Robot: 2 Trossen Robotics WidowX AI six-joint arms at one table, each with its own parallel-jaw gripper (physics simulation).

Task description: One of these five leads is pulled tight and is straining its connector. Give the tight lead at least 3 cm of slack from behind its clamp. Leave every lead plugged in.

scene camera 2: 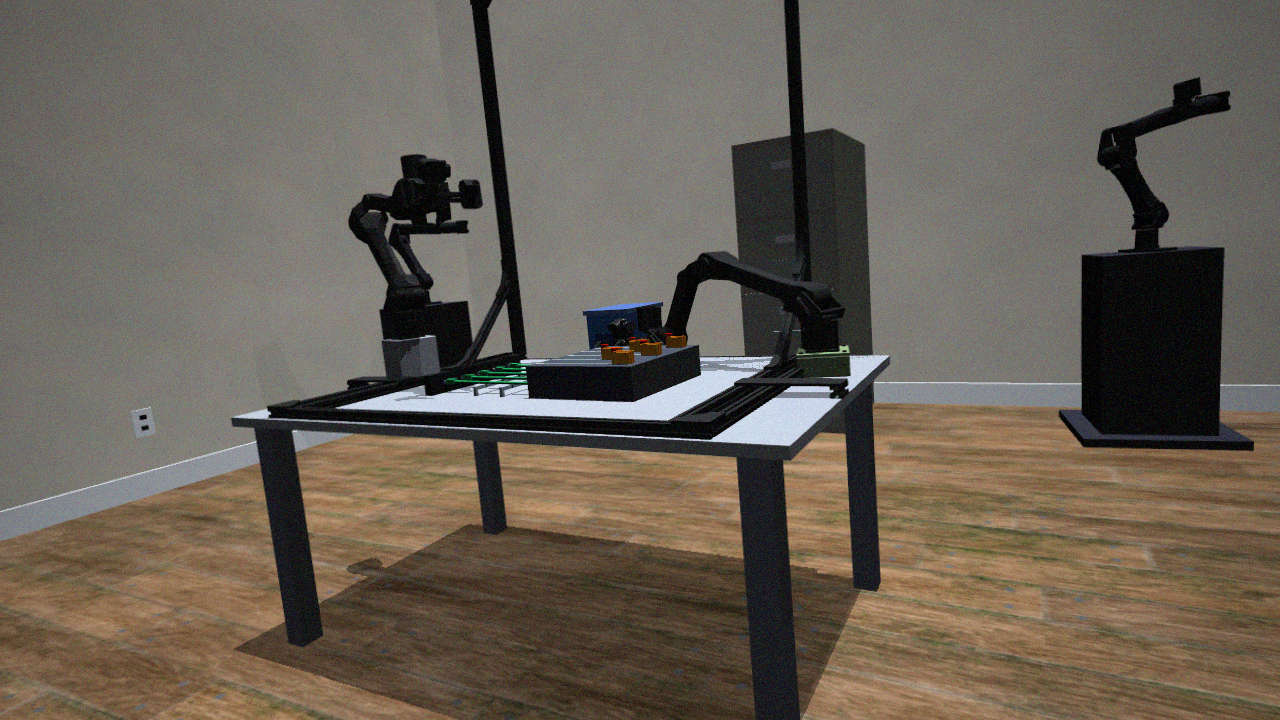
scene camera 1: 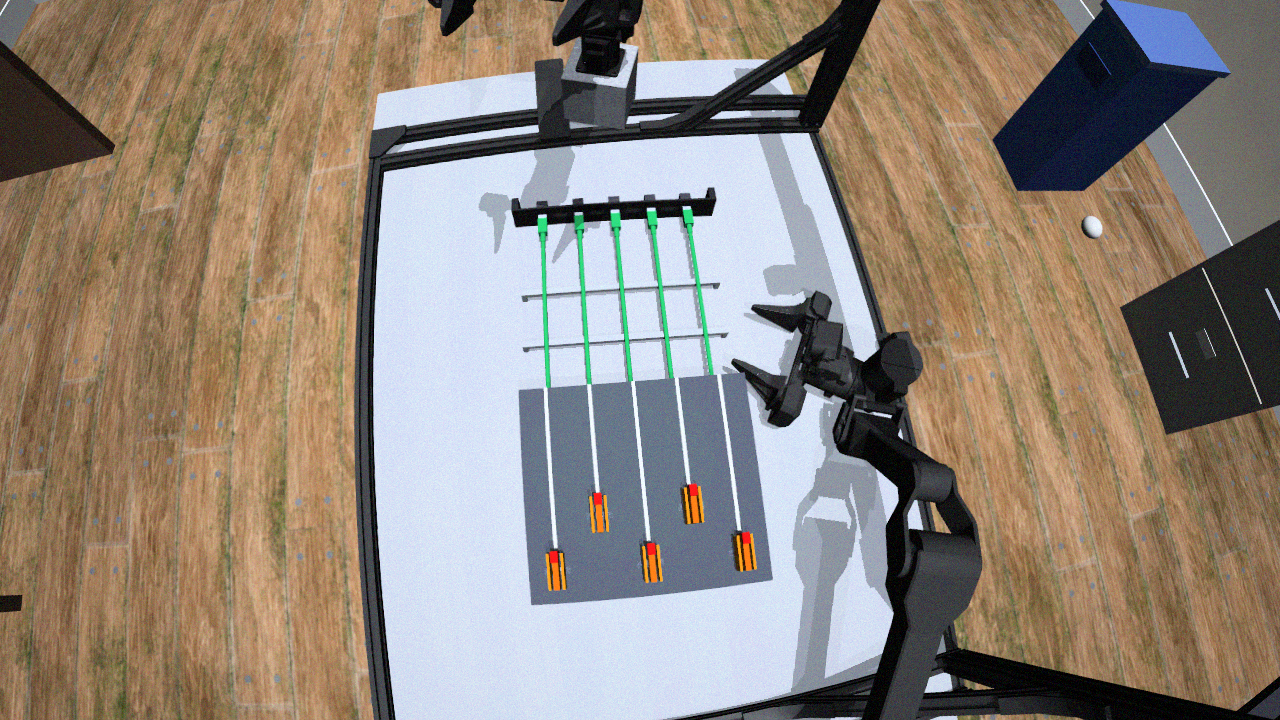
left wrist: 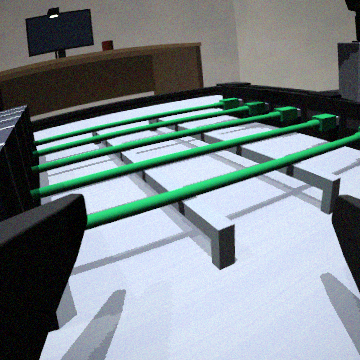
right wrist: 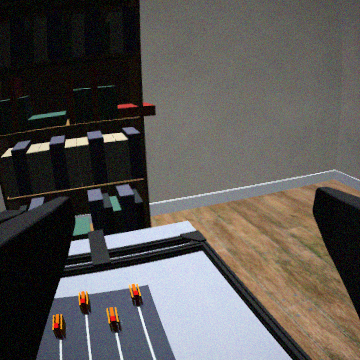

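Where they show: left gripper, fingertip midpoint: (scene camera 1: 742, 333) (left wrist: 214, 208); right gripper, fingertip midpoint: (scene camera 2: 459, 186) (scene camera 1: 497, 35) (right wrist: 196, 205); left arm's base at its link origin: (scene camera 2: 822, 349); right arm's base at its link origin: (scene camera 2: 408, 337) (scene camera 1: 600, 61).
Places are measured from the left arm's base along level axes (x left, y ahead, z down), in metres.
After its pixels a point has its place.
Five green leads run from a black connector strip (scene camera 1: 633, 208) {x -0.082, y 0.789, z 0.018 m} to a dark block (scene camera 1: 608, 580) (scene camera 2: 581, 382), where white lines continue to orange clamps with red tops, such as the rightmost clamp (scene camera 1: 744, 552) {x -0.015, y 0.303, z -0.043 m}. All five connectors sit at the strip. The leads look nearly straight; I cannot tell which is tight. My left gripper (scene camera 1: 744, 335) {x -0.141, y 0.554, z 0.007 m} (left wrist: 214, 208) {x -0.141, y 0.554, z 0.007 m} is open and empty, low beside the rightmost lead (scene camera 1: 701, 308) {x -0.109, y 0.609, z 0.020 m} (left wrist: 150, 203) {x -0.098, y 0.560, z 0.021 m}, near the block's top right corner in scene camera 1. My right gripper (scene camera 2: 465, 210) {x 0.072, y 0.719, z -0.394 m} (right wrist: 196, 205) {x 0.072, y 0.719, z -0.394 m} is open and empty, raised beyond the strip.
Two low grey rails, a far rail (scene camera 1: 559, 293) {x 0.061, y 0.702, z 0.028 m} and a near rail (scene camera 1: 562, 344) {x 0.081, y 0.630, z 0.027 m}, cross under the leads. A black frame (scene camera 1: 365, 358) {x 0.343, y 0.711, z 0.027 m} borders the white table (scene camera 1: 447, 537) {x 0.308, y 0.449, z 0.047 m}. A grey box (scene camera 1: 597, 98) {x -0.093, y 0.968, z -0.035 m} stands at the top edge in scene camera 1.
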